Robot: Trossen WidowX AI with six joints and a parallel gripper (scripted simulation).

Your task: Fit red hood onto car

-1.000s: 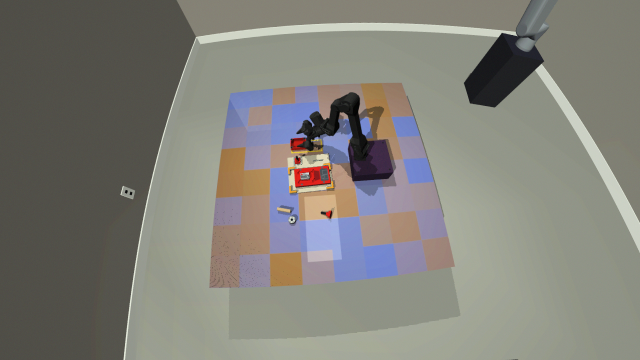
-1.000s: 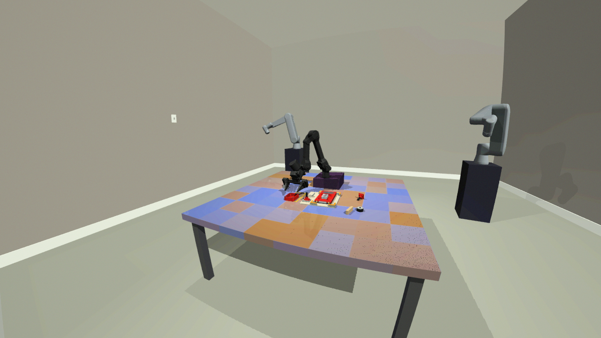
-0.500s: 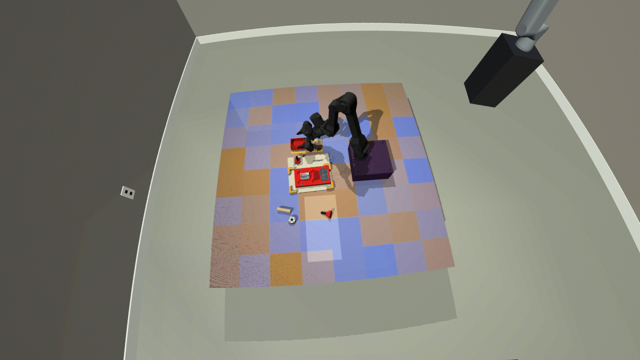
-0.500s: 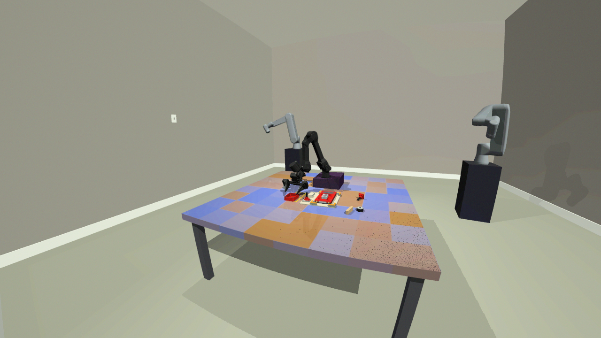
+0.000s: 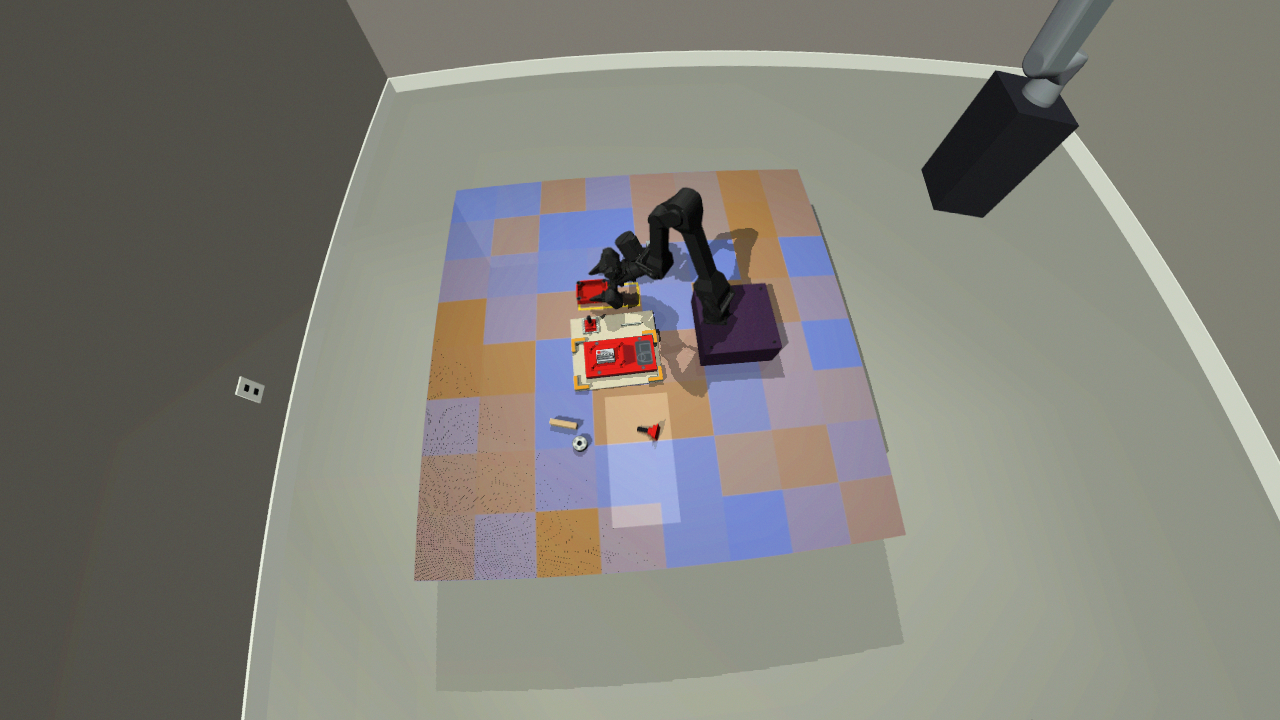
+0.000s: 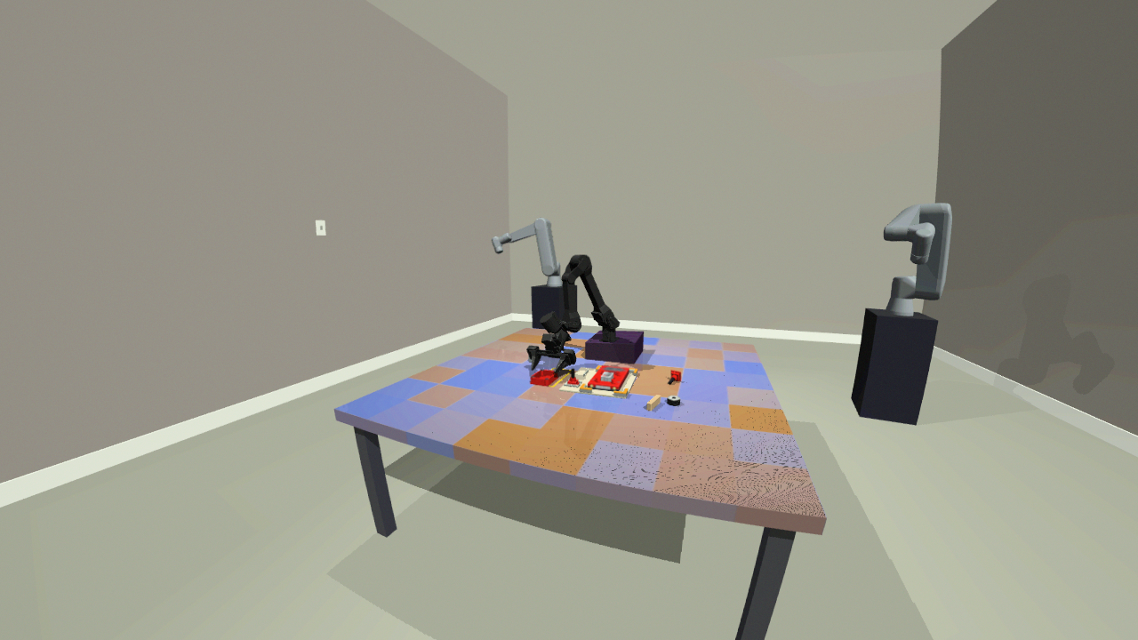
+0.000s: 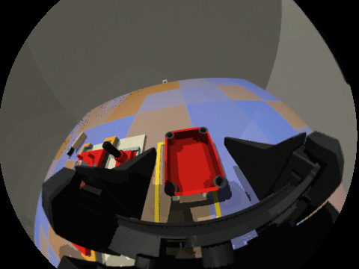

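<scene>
Right now my gripper tip is 3 cm above the red hood and 1 cm past it. Also, from my gripper tip: wooden block (42 cm to the left, 3 cm below, 1 cm ahead); grey engine block (22 cm to the left, 8 cm behind, 1 cm below); cream jig (20 cm to the left, 9 cm behind, 3 cm below).
</scene>
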